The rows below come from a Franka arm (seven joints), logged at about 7 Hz.
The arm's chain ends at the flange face. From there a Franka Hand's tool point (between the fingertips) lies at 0.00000 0.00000 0.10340 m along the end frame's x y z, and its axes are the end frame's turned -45 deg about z.
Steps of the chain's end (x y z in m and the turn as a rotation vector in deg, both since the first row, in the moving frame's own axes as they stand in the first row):
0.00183, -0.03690, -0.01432, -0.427, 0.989, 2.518
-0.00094, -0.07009, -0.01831, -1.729, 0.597, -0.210
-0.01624, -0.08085, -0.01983, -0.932, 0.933, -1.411
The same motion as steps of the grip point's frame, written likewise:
0.02806, -0.02298, -0.01434, -1.001, 0.397, 2.518
0.04746, -0.04726, -0.01836, -1.645, -0.800, -0.210
0.04572, -0.06627, -0.01986, -1.319, 0.001, -1.411

